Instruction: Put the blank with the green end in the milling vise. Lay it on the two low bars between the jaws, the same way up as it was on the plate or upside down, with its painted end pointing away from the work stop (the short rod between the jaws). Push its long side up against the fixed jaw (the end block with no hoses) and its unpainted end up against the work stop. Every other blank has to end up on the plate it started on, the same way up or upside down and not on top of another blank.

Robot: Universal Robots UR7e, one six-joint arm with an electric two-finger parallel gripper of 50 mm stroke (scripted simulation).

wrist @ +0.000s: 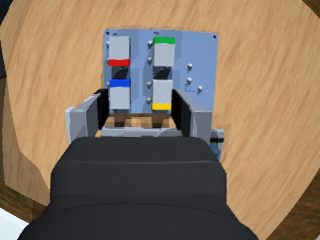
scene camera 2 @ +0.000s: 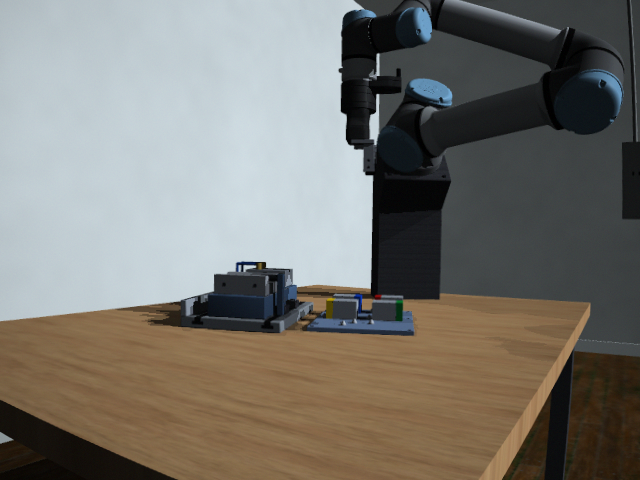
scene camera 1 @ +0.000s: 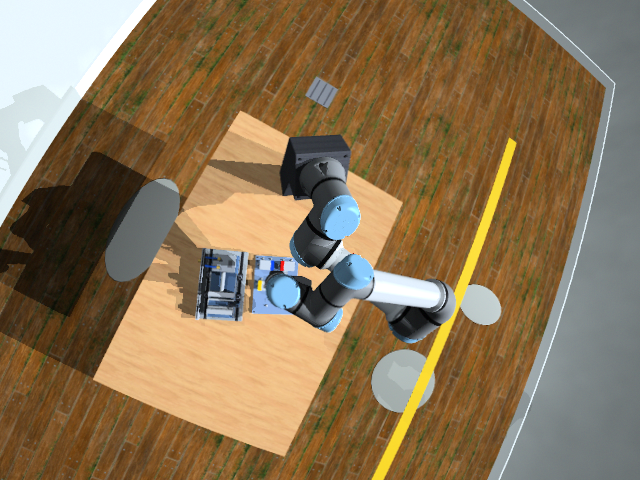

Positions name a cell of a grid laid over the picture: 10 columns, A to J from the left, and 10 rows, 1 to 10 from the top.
I see my gripper (scene camera 2: F4) and a blue plate (scene camera 2: F7).
My gripper shows as well in the wrist view (wrist: E5). The blue plate shows as well in the wrist view (wrist: G3) and in scene camera 1 (scene camera 1: E7).
